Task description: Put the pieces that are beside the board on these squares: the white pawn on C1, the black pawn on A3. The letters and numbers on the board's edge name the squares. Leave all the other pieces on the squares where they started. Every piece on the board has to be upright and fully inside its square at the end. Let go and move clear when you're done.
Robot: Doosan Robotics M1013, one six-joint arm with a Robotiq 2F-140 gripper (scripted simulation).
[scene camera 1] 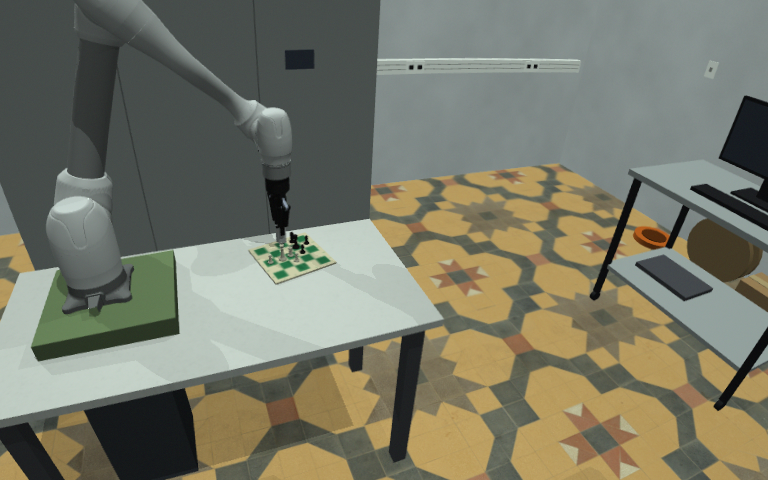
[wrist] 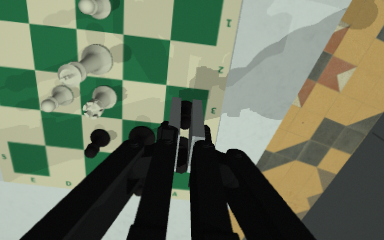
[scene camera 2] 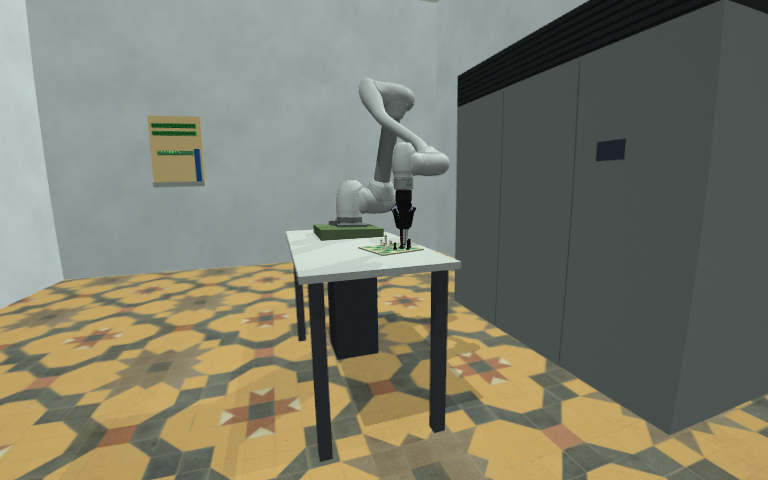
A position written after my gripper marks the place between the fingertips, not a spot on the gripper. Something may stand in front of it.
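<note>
I can see my gripper (scene camera 1: 281, 241) here. Scene camera 2 gives me the gripper (scene camera 2: 403, 243) too, and in the wrist view I find that same gripper (wrist: 185, 113).
</note>
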